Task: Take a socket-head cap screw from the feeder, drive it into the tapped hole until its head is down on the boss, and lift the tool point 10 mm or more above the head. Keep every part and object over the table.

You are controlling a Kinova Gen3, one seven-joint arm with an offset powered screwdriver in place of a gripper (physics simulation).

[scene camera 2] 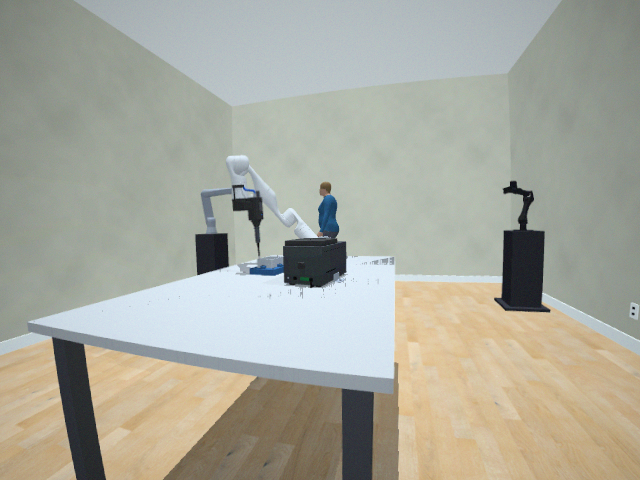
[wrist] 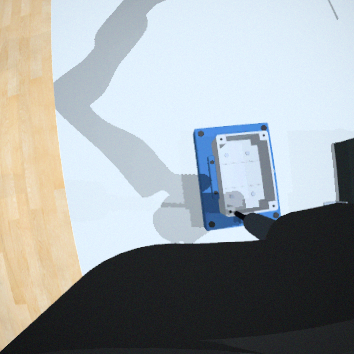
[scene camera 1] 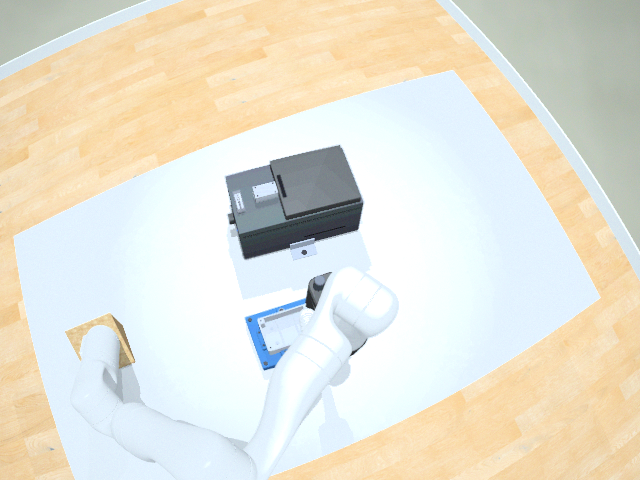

I see a blue fixture plate [scene camera 1: 272, 360].
The blue fixture plate also shows in the wrist view [wrist: 202, 144].
